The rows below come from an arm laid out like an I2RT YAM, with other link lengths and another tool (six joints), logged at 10 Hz.
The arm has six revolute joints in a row. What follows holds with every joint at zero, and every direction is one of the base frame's. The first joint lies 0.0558 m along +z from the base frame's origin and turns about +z. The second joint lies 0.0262 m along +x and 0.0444 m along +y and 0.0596 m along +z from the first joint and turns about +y. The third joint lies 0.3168 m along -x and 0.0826 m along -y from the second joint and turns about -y. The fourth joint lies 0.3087 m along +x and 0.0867 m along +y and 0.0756 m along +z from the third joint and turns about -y. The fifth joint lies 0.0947 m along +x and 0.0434 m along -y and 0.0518 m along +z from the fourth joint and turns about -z. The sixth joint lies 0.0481 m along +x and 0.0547 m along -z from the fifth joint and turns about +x. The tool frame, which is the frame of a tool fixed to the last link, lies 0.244 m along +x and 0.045 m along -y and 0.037 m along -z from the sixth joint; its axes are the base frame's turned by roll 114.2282, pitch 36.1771 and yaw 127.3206 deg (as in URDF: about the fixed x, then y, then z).
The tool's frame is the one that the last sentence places.
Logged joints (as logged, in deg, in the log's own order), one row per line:
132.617, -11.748, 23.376, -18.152, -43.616, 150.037
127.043, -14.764, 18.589, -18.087, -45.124, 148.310
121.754, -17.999, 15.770, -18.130, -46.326, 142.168
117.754, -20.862, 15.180, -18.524, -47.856, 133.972
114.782, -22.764, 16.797, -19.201, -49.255, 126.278
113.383, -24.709, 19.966, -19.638, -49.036, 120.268
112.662, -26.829, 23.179, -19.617, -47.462, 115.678
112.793, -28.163, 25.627, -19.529, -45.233, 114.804
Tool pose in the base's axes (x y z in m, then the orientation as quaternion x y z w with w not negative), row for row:
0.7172, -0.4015, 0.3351, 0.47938, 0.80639, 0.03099, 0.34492
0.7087, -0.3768, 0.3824, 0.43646, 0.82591, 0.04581, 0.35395
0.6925, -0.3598, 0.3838, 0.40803, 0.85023, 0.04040, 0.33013
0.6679, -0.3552, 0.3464, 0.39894, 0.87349, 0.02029, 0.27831
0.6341, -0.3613, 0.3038, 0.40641, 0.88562, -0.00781, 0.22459
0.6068, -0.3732, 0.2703, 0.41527, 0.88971, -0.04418, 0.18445
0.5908, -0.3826, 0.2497, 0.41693, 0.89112, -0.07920, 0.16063
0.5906, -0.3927, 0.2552, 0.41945, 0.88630, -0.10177, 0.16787
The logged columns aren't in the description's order. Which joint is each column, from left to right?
Columns, left to right: joint 2, joint 6, joint 5, joint 1, joint 4, joint 3.
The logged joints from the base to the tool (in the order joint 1, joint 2, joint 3, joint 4, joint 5, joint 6), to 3 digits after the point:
-18.152, 132.617, 150.037, -43.616, 23.376, -11.748
-18.087, 127.043, 148.310, -45.124, 18.589, -14.764
-18.130, 121.754, 142.168, -46.326, 15.770, -17.999
-18.524, 117.754, 133.972, -47.856, 15.180, -20.862
-19.201, 114.782, 126.278, -49.255, 16.797, -22.764
-19.638, 113.383, 120.268, -49.036, 19.966, -24.709
-19.617, 112.662, 115.678, -47.462, 23.179, -26.829
-19.529, 112.793, 114.804, -45.233, 25.627, -28.163

